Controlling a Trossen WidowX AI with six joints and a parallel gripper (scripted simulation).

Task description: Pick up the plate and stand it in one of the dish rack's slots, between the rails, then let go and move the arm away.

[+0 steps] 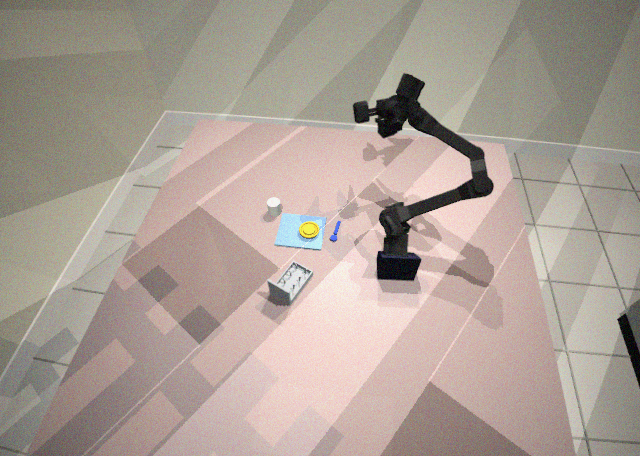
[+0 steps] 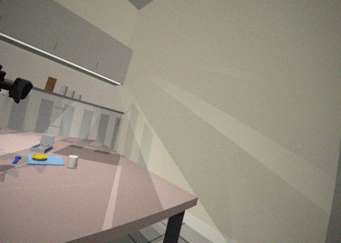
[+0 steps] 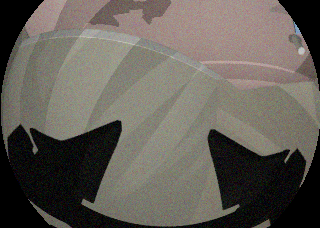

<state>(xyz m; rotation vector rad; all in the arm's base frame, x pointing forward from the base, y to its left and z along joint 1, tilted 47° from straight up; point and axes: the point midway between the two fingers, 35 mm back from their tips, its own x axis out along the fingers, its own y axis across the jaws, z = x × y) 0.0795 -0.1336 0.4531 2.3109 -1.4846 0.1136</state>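
My gripper tip is now 35 cm to the right of the yellow plate, 25 cm above it and 16 cm short of it. Also, from my gripper tip: white cup 29 cm ahead, 27 cm to the left, 24 cm below; mat 35 cm to the left, 26 cm below, 19 cm ahead; blue spoon 34 cm to the left, 26 cm below, 8 cm ahead.
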